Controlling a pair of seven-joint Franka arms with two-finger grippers.
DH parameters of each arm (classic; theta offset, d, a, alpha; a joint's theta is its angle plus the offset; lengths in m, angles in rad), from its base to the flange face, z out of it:
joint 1: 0 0.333 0 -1.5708
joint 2: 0 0 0 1.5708
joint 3: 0 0.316 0.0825 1.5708
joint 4: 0 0 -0.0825 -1.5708
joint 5: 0 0.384 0 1.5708
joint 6: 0 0 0.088 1.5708
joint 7: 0 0.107 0 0
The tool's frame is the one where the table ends.
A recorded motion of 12 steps. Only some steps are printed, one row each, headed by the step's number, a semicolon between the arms.
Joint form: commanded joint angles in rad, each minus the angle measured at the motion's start. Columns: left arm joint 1, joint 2, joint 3, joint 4, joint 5, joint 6, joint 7; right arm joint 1, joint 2, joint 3, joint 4, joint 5, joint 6, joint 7.
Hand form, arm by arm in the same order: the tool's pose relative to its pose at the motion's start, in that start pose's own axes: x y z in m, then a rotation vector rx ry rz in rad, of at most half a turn. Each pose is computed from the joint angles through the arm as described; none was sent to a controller.
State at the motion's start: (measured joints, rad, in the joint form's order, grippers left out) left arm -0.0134 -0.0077 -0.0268 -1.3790 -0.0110 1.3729 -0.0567; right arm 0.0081 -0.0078 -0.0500 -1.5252 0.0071 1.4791 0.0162
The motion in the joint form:
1: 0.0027 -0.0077 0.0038 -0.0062 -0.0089 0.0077 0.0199; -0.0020 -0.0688 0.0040 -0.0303 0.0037 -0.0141 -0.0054
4: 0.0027 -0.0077 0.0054 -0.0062 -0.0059 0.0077 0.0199; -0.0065 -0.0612 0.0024 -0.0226 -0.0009 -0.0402 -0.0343
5: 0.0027 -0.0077 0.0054 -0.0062 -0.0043 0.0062 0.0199; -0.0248 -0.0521 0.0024 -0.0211 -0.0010 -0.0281 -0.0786
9: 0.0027 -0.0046 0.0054 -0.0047 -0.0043 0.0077 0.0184; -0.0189 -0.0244 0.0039 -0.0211 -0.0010 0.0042 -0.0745
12: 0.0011 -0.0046 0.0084 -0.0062 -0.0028 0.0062 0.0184; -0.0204 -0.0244 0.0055 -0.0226 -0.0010 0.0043 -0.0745
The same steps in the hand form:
1: -0.0016 -0.0024 -0.0020 -0.0090 0.0089 0.0151; -0.0243 -0.0003 -0.0204 0.0070 0.0242 -0.0083
4: -0.0015 -0.0036 -0.0020 -0.0060 0.0090 0.0130; -0.0246 0.0034 -0.0178 0.0021 -0.0016 -0.0306
5: -0.0017 -0.0038 -0.0019 -0.0044 0.0076 0.0127; -0.0202 0.0128 -0.0150 0.0022 0.0031 -0.0565
9: -0.0004 -0.0038 -0.0010 -0.0045 0.0075 0.0111; -0.0073 0.0086 -0.0035 0.0005 0.0076 -0.0595
12: -0.0005 -0.0047 -0.0003 -0.0029 0.0046 0.0094; -0.0073 0.0085 -0.0028 0.0004 0.0062 -0.0596

